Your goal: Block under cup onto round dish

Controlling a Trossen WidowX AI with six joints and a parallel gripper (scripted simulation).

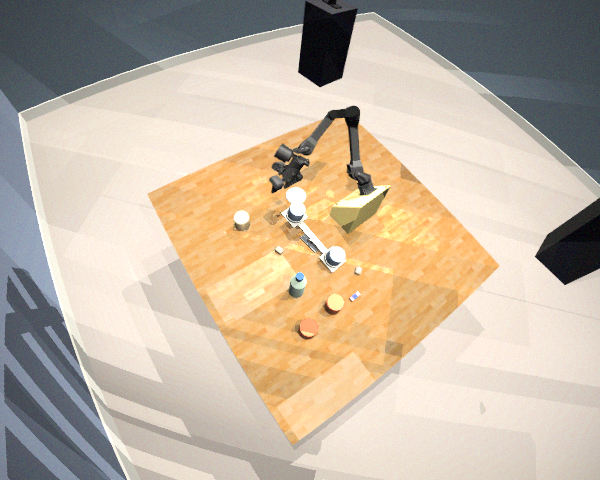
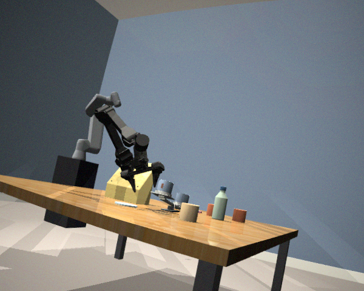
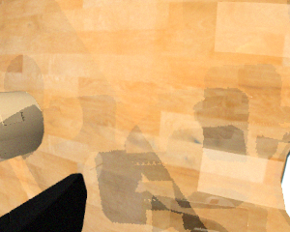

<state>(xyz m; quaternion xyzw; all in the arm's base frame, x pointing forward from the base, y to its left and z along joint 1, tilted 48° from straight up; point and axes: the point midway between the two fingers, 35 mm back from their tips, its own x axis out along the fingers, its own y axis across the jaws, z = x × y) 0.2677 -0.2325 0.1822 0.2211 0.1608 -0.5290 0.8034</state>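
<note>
The cup lies 430 mm to the left of my gripper tip, 20 mm below it and 20 mm ahead of it. The rest, counted from my gripper tip: round dish: 90 mm behind, 80 mm below, 30 mm to the left; then balance beam: 270 mm to the left, 50 mm below, 20 mm ahead; then beige cylinder: 200 mm ahead, 50 mm below.
</note>
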